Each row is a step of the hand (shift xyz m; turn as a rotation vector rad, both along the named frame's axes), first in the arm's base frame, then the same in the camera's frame.
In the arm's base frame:
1: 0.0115 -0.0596 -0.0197 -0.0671 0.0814 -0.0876
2: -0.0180 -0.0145 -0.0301 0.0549 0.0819 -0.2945
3: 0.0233 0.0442 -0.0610 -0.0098 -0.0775 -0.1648
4: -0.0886 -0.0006 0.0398 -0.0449 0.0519 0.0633
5: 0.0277 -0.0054 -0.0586 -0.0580 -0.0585 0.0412
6: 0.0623 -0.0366 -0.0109 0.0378 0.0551 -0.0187
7: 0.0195 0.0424 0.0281 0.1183 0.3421 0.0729
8: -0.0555 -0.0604 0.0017 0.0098 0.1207 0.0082
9: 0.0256 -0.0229 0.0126 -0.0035 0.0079 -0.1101
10: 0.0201 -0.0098 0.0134 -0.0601 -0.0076 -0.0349
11: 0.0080 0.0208 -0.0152 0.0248 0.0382 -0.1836
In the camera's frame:
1: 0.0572 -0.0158 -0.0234 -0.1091 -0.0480 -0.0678
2: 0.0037 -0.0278 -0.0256 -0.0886 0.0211 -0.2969
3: -0.0393 0.0253 -0.0635 0.0503 -0.0709 -0.1603
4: -0.0268 -0.0725 0.0589 -0.0573 -0.0086 0.0732
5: 0.0085 0.0113 -0.0635 0.0380 -0.0661 0.0517
6: 0.0550 0.0406 -0.0258 -0.0396 0.0510 -0.0253
7: -0.0293 0.0391 0.0241 -0.2670 0.2494 0.0534
8: 0.0364 -0.0725 0.0126 -0.1075 0.0555 0.0090
9: 0.0318 0.0172 0.0058 -0.0206 -0.0224 -0.1062
10: 0.0177 0.0172 0.0082 -0.0183 -0.0643 -0.0205
11: -0.0181 0.0119 -0.0160 -0.0467 -0.0002 -0.1833

